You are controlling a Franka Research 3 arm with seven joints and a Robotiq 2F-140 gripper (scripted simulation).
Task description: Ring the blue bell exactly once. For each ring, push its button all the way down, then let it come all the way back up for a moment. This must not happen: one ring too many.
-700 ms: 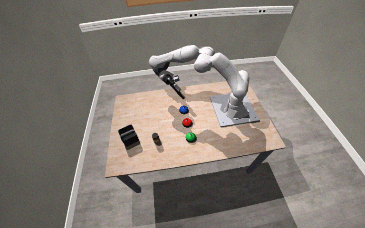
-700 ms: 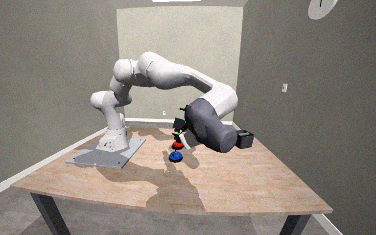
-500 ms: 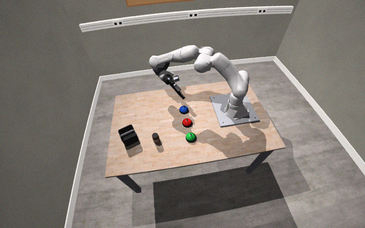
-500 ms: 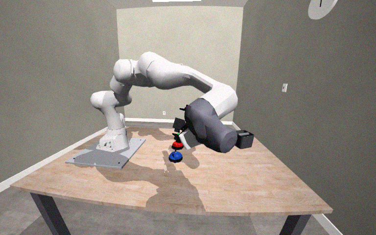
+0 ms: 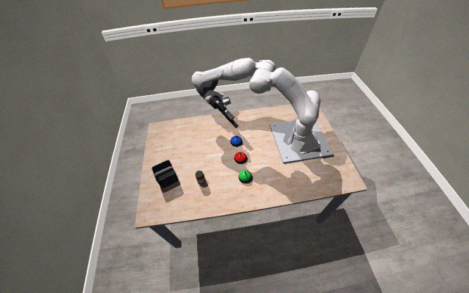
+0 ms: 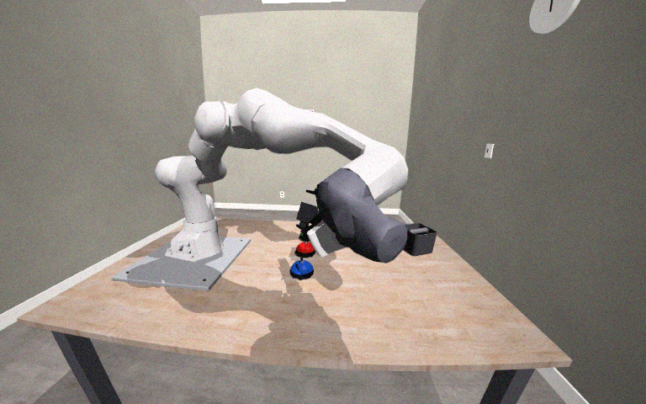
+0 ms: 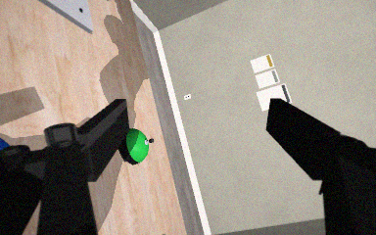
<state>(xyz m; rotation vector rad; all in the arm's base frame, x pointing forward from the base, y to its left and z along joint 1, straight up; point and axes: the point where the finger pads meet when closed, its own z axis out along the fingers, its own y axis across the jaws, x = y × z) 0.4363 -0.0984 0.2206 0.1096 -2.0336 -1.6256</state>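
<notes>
Now: hand 20 mm past the blue bell, 20 mm to the left of it and 190 mm above it.
</notes>
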